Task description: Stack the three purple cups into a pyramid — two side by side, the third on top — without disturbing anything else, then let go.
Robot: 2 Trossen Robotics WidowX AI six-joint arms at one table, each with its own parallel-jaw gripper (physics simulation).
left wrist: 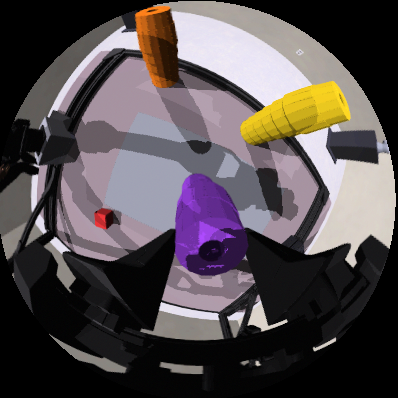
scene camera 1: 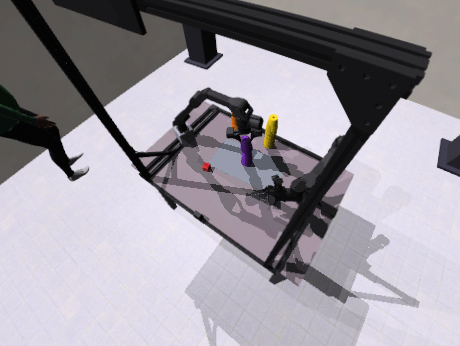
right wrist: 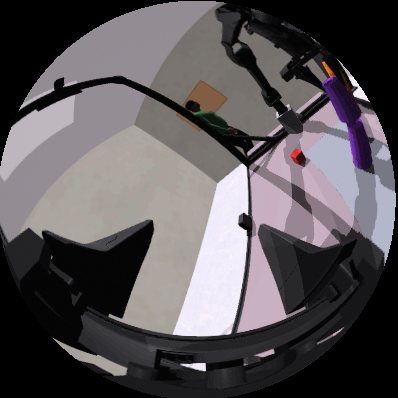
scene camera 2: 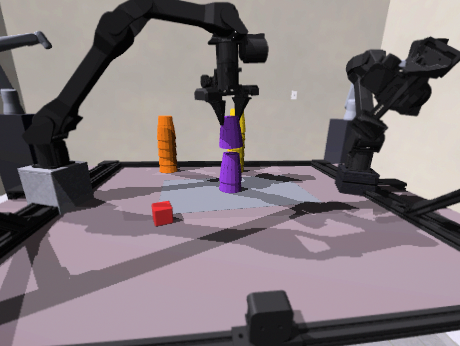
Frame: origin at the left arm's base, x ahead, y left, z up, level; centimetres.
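Seen in the pictures: left gripper, fingertip midpoint: (left wrist: pixel 209 233) (scene camera 1: pixel 245 141) (scene camera 2: pixel 229 123); right gripper, fingertip midpoint: (scene camera 1: pixel 251 194) (right wrist: pixel 207 228) (scene camera 2: pixel 380 97); left arm's base at its link origin: (left wrist: pixel 39 139) (scene camera 1: pixel 182 128) (right wrist: pixel 282 110) (scene camera 2: pixel 54 164); right arm's base at its link origin: (scene camera 2: pixel 357 168).
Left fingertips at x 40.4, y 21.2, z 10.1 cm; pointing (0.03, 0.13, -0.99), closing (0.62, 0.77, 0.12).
Pixels of each thing's top centre, then the offset from my left fingertips to it. Level surfaces: height alone.
- upper purple cup piece at its top centre: (left wrist: pixel 225 249) (scene camera 2: pixel 231 115) (scene camera 1: pixel 247 138) dz +2.3, dx +0.4, dy +0.5 cm
- lower purple stack at its top centre: (scene camera 2: pixel 232 152) (right wrist: pixel 355 121) (scene camera 1: pixel 248 150) dz -8.9, dx +0.6, dy +1.4 cm
- blue-grey mat at its surface level: dz -20.7 cm
- red cube at its top centre: (scene camera 2: pixel 161 205) (left wrist: pixel 99 220) (right wrist: pixel 295 152) (scene camera 1: pixel 206 165) dz -16.8, dx -10.3, dy -22.5 cm
My left gripper (scene camera 2: pixel 231 120) (left wrist: pixel 209 233) is shut on an upper purple cup piece (scene camera 2: pixel 231 132) (left wrist: pixel 210 235) (right wrist: pixel 341 99), mouth down. It hangs upright directly above a lower purple stack (scene camera 1: pixel 246 159) (scene camera 2: pixel 230 175) (right wrist: pixel 360 145), with a small gap between them in scene camera 2. The lower stack stands upright on the blue-grey mat (scene camera 1: pixel 220 162) (scene camera 2: pixel 185 197) (left wrist: pixel 135 150). I cannot tell how many cups are nested in each piece. My right gripper (right wrist: pixel 207 228) is open and empty, away from the cups at the right side.
An orange cup stack (scene camera 2: pixel 166 145) (left wrist: pixel 157 50) stands at the back left. A yellow cup stack (scene camera 1: pixel 271 132) (left wrist: pixel 300 112) stands behind the purple cups, partly hidden in scene camera 2. A red cube (scene camera 1: pixel 206 167) (scene camera 2: pixel 162 213) (left wrist: pixel 104 218) (right wrist: pixel 297 156) lies near the mat's left front corner.
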